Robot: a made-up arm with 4 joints.
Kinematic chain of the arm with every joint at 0, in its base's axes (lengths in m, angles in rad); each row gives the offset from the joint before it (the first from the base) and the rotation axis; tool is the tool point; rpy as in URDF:
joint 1: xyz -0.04 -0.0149 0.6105 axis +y
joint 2: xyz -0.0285 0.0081 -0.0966 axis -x
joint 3: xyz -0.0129 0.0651 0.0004 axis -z
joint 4: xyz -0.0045 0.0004 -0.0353 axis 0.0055 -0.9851 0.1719
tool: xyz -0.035 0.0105 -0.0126 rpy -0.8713 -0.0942 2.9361
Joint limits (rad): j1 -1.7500..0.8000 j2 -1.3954..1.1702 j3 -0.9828..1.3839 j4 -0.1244..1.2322
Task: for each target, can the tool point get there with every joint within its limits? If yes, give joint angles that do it. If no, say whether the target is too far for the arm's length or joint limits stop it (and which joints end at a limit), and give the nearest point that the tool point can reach.
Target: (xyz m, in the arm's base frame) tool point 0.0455 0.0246 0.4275
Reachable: yes | joints -0.8177 0.5963 0.0823 0.3147
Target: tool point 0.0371 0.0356 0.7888
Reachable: no: joint limits stop it (at a limit: joint 1, joint 2, joint 4) | nearest point -0.0725 0.0543 0.6455 | short by 0.181 m
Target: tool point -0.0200 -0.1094 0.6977
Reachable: no: joint limits stop it (at a limit: joint 1, joint 2, joint 4) | nearest point -0.0703 0.0544 0.6437 | short by 0.180 m
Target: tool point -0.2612 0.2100 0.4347
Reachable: no: too far | nearest point -0.1780 0.0833 0.5008 | short by 0.165 m
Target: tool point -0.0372 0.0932 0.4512
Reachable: yes | joints -0.3268 -0.0794 1.0724 0.5088
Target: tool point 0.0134 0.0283 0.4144
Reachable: yes | joints -0.4962 0.5020 0.7735 1.0245
